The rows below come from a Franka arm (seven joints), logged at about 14 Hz.
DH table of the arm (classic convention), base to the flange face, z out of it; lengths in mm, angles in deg. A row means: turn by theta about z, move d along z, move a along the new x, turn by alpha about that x. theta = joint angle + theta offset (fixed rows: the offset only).
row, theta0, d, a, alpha
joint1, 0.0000, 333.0, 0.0, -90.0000
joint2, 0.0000, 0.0, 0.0, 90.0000
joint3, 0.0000, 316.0, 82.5, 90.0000
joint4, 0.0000, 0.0, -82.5, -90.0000
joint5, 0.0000, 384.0, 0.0, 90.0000
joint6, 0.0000, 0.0, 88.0, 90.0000
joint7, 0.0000, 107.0, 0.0, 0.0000
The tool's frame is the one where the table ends.
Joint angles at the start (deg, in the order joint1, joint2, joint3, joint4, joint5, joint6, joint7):
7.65, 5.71, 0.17, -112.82, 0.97, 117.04, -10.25
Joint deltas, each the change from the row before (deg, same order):
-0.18, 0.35, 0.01, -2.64, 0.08, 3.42, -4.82
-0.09, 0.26, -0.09, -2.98, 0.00, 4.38, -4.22
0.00, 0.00, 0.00, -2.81, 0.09, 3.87, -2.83
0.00, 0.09, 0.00, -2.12, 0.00, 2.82, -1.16
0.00, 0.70, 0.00, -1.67, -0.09, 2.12, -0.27
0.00, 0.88, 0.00, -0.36, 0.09, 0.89, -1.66
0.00, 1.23, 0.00, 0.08, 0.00, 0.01, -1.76
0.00, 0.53, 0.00, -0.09, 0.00, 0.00, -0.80
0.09, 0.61, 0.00, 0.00, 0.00, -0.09, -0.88
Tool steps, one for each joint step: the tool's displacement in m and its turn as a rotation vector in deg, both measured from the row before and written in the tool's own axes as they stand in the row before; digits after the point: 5 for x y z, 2 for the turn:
-0.00341, 0.00150, 0.01962, -0.05, 0.43, -4.57
-0.00451, 0.00117, 0.01957, -0.38, 1.08, -3.99
-0.00571, -0.00155, 0.01593, -0.34, 1.01, -2.73
-0.00518, -0.00168, 0.01266, -0.26, 0.55, -1.13
-0.00482, -0.00160, 0.01593, 0.01, -0.27, -0.30
-0.00060, -0.00009, 0.00975, 0.19, -0.30, -1.58
-0.00012, 0.00013, 0.01124, 0.49, -1.03, -1.74
-0.00067, -0.00024, 0.00576, 0.28, -0.55, -0.79
0.00000, -0.00088, 0.00602, 0.32, -0.62, -0.96

